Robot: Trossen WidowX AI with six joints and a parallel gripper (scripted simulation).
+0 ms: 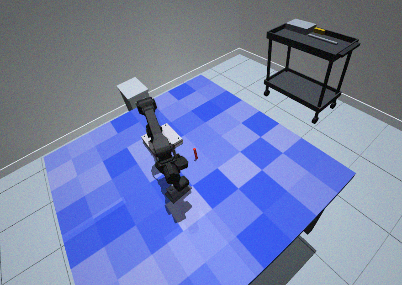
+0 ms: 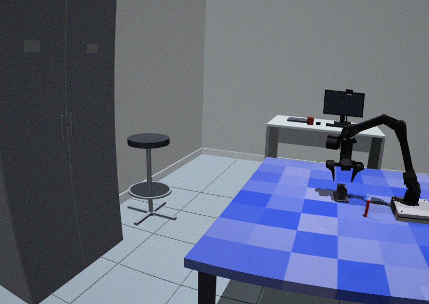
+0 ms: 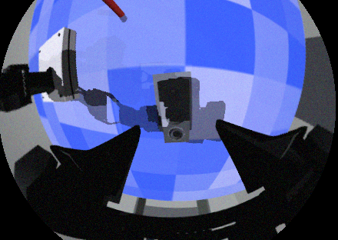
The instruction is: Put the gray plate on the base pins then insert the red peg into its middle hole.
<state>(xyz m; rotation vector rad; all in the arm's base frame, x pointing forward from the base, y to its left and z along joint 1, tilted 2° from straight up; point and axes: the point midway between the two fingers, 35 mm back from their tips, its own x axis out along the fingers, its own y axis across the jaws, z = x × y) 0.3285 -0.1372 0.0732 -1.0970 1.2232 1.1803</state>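
Right now my gripper tip is 40 mm above the gray plate. Round my gripper tip: gray base (80 mm below); then red peg (210 mm to the left, 80 mm behind, 40 mm below).
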